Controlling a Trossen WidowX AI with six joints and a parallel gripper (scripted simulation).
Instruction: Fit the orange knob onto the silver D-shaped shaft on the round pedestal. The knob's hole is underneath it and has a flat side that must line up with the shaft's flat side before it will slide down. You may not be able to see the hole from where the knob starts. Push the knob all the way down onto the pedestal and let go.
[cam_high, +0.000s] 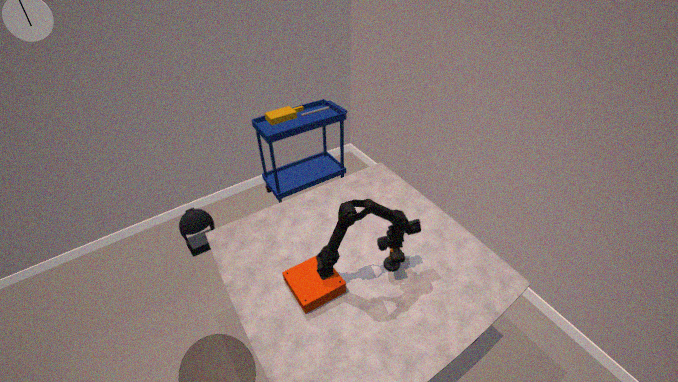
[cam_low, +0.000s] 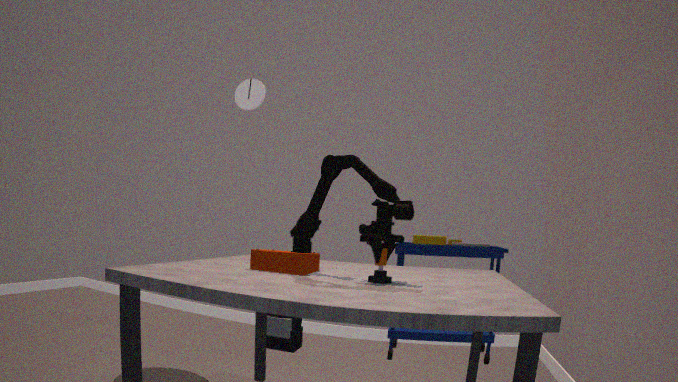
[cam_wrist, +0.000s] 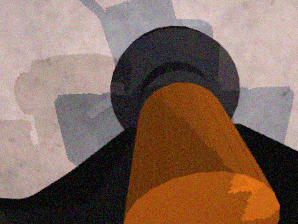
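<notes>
My gripper tip is 3 cm below the orange knob. The rest, counted from my gripper tip: pedestal 4 cm below.
</notes>
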